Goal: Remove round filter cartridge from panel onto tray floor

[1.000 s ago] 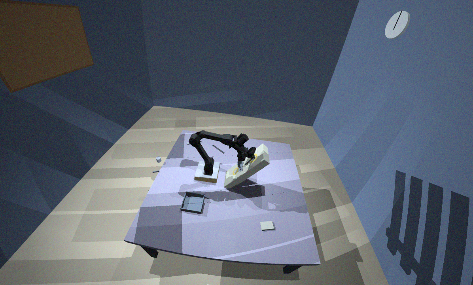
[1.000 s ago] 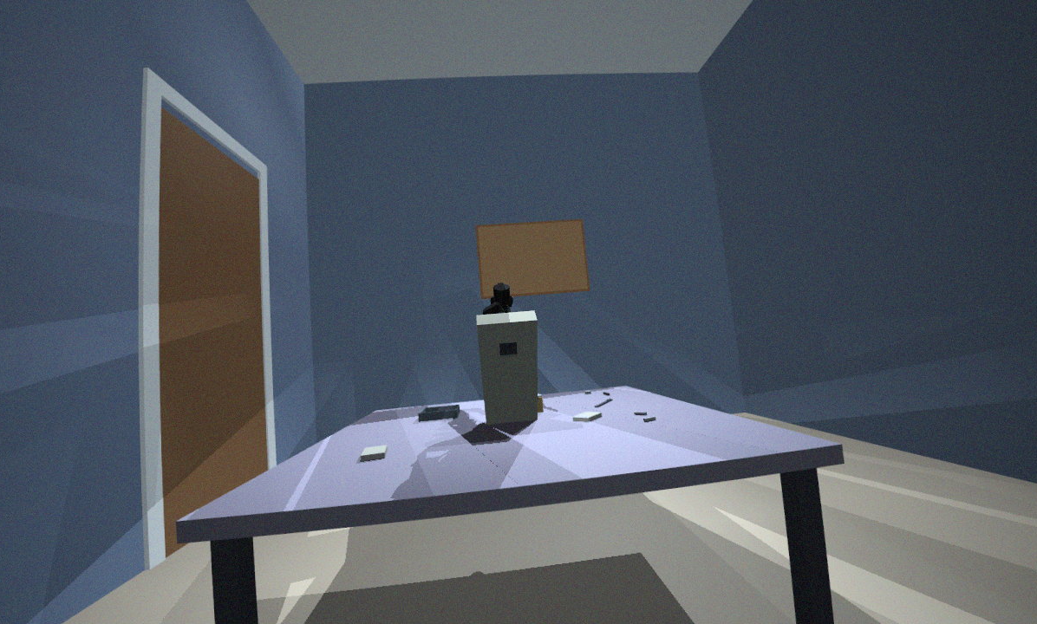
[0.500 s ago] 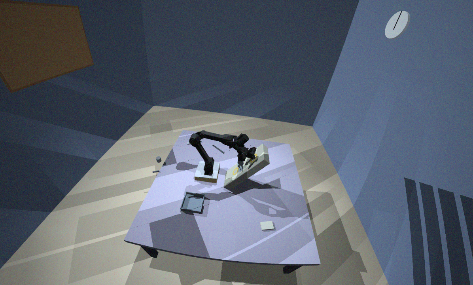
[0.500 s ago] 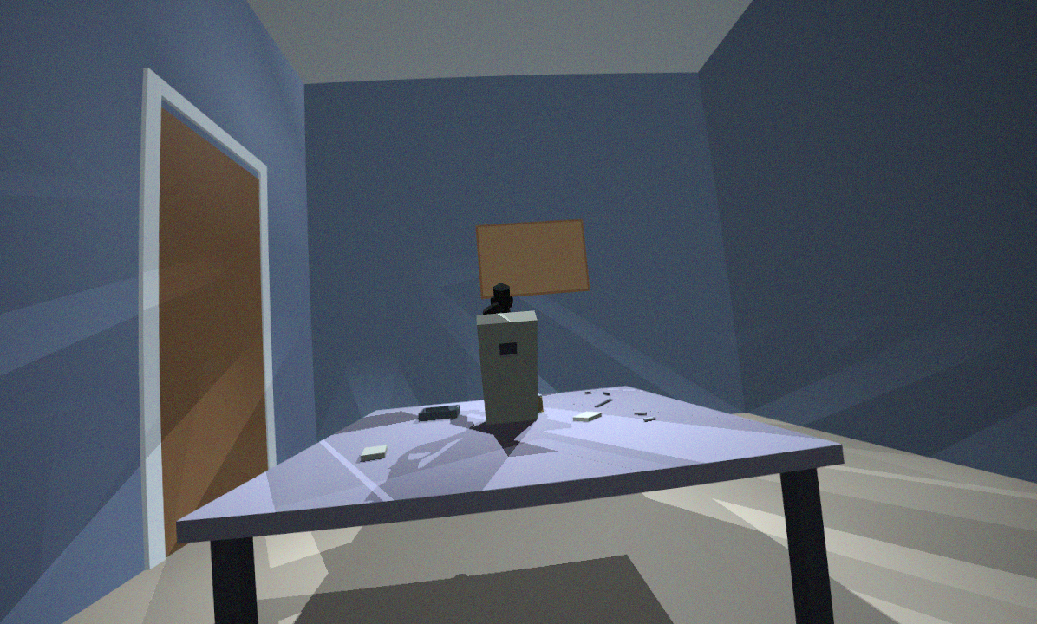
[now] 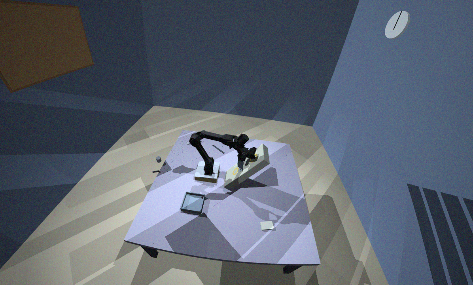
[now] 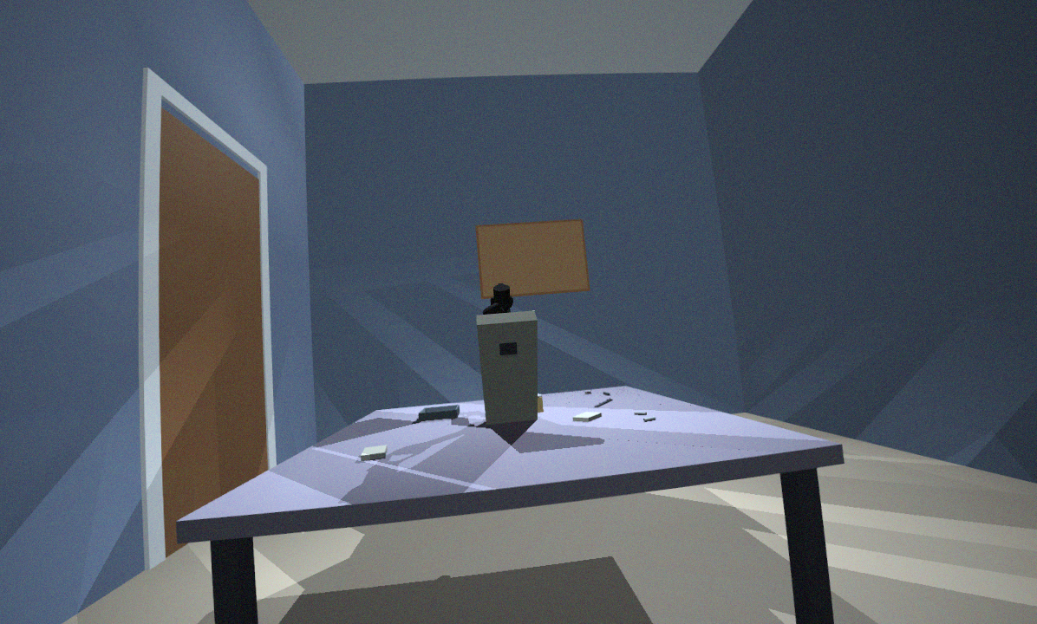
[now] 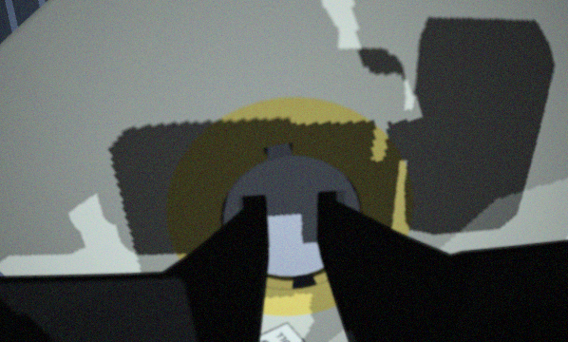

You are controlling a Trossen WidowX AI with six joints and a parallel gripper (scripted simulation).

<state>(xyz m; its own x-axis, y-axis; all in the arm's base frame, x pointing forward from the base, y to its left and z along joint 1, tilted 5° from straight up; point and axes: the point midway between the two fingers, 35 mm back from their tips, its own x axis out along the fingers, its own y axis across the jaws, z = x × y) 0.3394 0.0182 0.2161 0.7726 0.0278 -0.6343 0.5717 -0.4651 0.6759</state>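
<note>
The round filter cartridge lies 10 mm below my gripper tip and 10 mm ahead of it. Round my gripper tip: blue-floored tray (400 mm behind, 300 mm to the right, 270 mm below).
</note>
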